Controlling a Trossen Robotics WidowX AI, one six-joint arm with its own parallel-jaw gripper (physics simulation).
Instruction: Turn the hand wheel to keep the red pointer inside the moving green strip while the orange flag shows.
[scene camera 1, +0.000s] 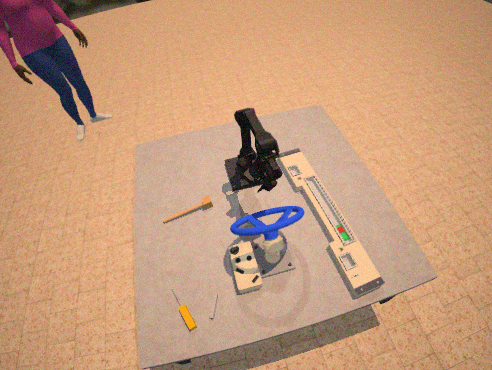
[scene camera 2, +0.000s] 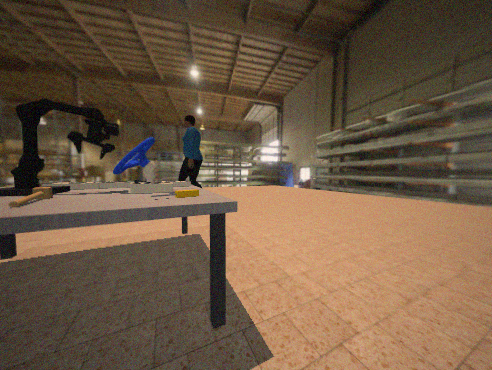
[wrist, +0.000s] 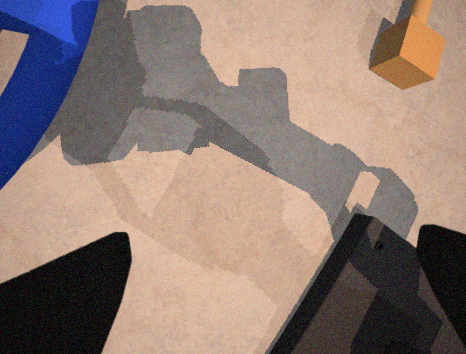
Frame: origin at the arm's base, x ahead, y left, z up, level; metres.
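Seen in the pictures: gripper, fingertip midpoint: (scene camera 1: 250, 185) (scene camera 2: 90, 156) (wrist: 275, 244); arm's base at its link origin: (scene camera 2: 26, 187).
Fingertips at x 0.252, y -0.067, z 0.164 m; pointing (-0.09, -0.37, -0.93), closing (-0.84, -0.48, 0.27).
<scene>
Pixels of each thing's top centre, then the offset from my fingertips to it. "pt": a spot on its surface instead.
- long pale gauge housing at a spot on its surface: (scene camera 1: 320, 212) pt 0.285 m left, 0.168 m ahead, 0.153 m down
- red pointer at a spot on its surface: (scene camera 1: 340, 229) pt 0.326 m left, 0.285 m ahead, 0.153 m down
- green strip at a spot on its surface: (scene camera 1: 345, 236) pt 0.328 m left, 0.325 m ahead, 0.153 m down
- wooden mallet at its top centre: (scene camera 1: 185, 207) (scene camera 2: 31, 189) 0.311 m right, 0.103 m back, 0.149 m down
- yellow-handled screwdriver at its top centre: (scene camera 1: 181, 306) (scene camera 2: 176, 191) 0.438 m right, 0.353 m ahead, 0.165 m down
- thin metal tool at its top centre: (scene camera 1: 213, 305) 0.314 m right, 0.389 m ahead, 0.178 m down
The blue hand wheel (scene camera 1: 270, 231) (scene camera 2: 132, 159) (wrist: 35, 100) stands tilted on a pale post. The long pale gauge housing (scene camera 1: 320, 212) lies to its right in scene camera 1. In its slot, the red pointer (scene camera 1: 340, 229) overlaps the upper end of the green strip (scene camera 1: 345, 236), with green showing beyond it on the near side. The two flag windows look pale grey, and no orange flag shows. My gripper (scene camera 1: 266, 188) (scene camera 2: 90, 152) (wrist: 275, 244) is open and empty, above the table on the arm's side of the wheel, apart from the rim.
A wooden mallet (scene camera 1: 187, 212) (scene camera 2: 31, 198) (wrist: 410, 52) lies left of the arm. A pale box with dark knobs (scene camera 1: 246, 272) stands beside the wheel's post. A yellow-handled screwdriver (scene camera 1: 187, 318) (scene camera 2: 187, 193) and a thin metal tool (scene camera 1: 214, 307) lie near the front. People stand away from the table.
</scene>
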